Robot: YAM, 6 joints.
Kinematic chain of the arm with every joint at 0, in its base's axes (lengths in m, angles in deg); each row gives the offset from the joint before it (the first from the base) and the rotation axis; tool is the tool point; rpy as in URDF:
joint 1: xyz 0 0 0.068 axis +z
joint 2: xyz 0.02 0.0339 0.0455 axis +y
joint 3: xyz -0.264 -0.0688 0 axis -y
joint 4: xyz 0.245 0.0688 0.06 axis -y
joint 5: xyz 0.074 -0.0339 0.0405 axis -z
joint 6: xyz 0.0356 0 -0.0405 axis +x
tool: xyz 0 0 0 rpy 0 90 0
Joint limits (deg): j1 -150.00..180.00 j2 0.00..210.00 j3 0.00..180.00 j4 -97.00..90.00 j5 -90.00..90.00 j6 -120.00..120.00
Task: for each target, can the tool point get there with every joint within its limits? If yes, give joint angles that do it. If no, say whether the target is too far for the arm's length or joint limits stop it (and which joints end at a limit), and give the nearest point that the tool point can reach.
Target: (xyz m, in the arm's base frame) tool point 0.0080 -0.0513 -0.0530
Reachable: yes | joints -56.84 168.00 33.61 -43.19 36.78 97.80
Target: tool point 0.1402 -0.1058 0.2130
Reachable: yes | joints -32.62 42.47 13.87 21.00 22.36 12.34
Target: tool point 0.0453 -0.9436 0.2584
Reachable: no: too far | nearest point 0.0306 -0.6376 0.2104 | short by 0.310 m
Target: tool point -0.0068 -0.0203 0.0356
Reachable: yes | joints -119.69 149.58 17.96 -54.37 -6.77 -97.31
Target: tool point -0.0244 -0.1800 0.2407
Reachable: yes | joints -108.15 50.28 28.50 -5.92 -67.53 34.15
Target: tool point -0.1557 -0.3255 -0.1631
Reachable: yes | joints -111.57 170.54 68.39 59.03 44.84 16.37
